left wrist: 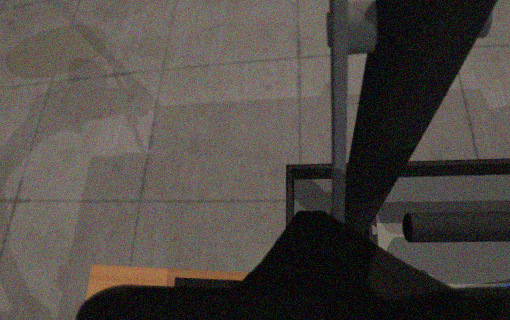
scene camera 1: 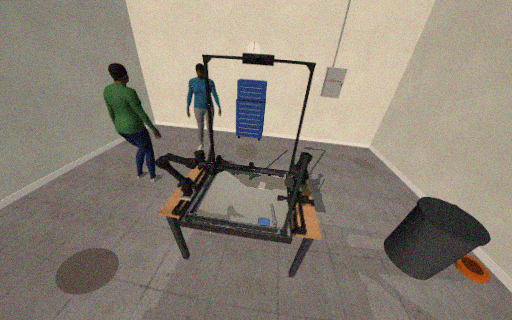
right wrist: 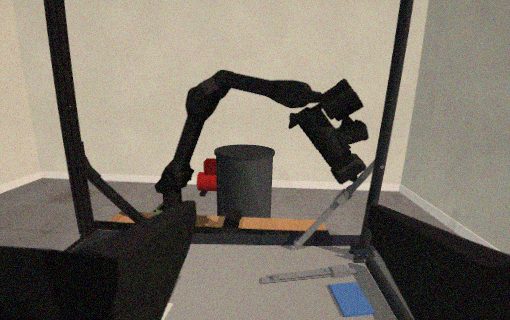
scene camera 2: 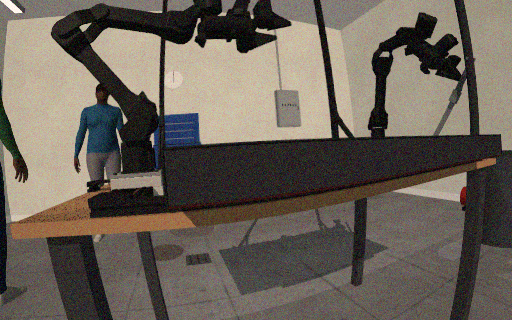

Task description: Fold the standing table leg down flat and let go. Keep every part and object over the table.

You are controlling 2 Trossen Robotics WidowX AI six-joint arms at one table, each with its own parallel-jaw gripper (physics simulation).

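Where they show: left gripper, between the fingertips: (left wrist: 309, 223) (right wrist: 356, 181) (scene camera 2: 463, 81); right gripper, between the fingertips: (scene camera 1: 227, 165) (right wrist: 282, 212) (scene camera 2: 283, 31); left arm's base, origin of its link: (scene camera 1: 301, 182) (right wrist: 173, 206); right arm's base, origin of its link: (scene camera 1: 187, 193) (scene camera 2: 138, 171).
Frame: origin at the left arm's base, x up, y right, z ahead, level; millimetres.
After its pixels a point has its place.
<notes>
The standing grey table leg (scene camera 2: 446, 114) @(x 71, y -455, z 120 mm) (left wrist: 339, 125) @(x 194, y -536, z 118 mm) (right wrist: 322, 217) @(x 63, y -446, z 121 mm) slopes upward beside a black frame post, with a collar partway along it. A second grey leg (scene camera 1: 273, 215) @(x -21, y -425, z 217 mm) (right wrist: 300, 275) @(x -23, y -393, z 232 mm) lies flat on the grey panel (right wrist: 220, 275) @(x -40, y -217, z 238 mm). My left gripper (scene camera 2: 460, 78) @(x 159, y -518, z 111 mm) (left wrist: 309, 223) @(x 159, y -518, z 111 mm) (right wrist: 356, 181) @(x 159, y -518, z 111 mm) is shut and empty, its tip close by the upper part of the sloping leg. In the left wrist view the leg passes behind the finger; whether they touch is unclear. My right gripper (scene camera 2: 283, 30) @(x 296, y -343, z 588 mm) (right wrist: 282, 212) @(x 296, y -343, z 588 mm) is open and empty, held high on the other side.
A blue pad (scene camera 1: 263, 221) @(x -27, y -489, z 281 mm) (right wrist: 351, 299) @(x -27, y -489, z 284 mm) lies near the flat leg. A black frame post (left wrist: 400, 100) @(x 192, y -545, z 134 mm) (right wrist: 392, 100) @(x 348, y -559, z 148 mm) rises close to my left gripper. A black rail (right wrist: 275, 237) @(x -12, y -333, z 106 mm) borders the work area, with wooden table top (right wrist: 280, 224) @(x -77, y -344, z -84 mm) beyond it. Two people stand beyond the table.
</notes>
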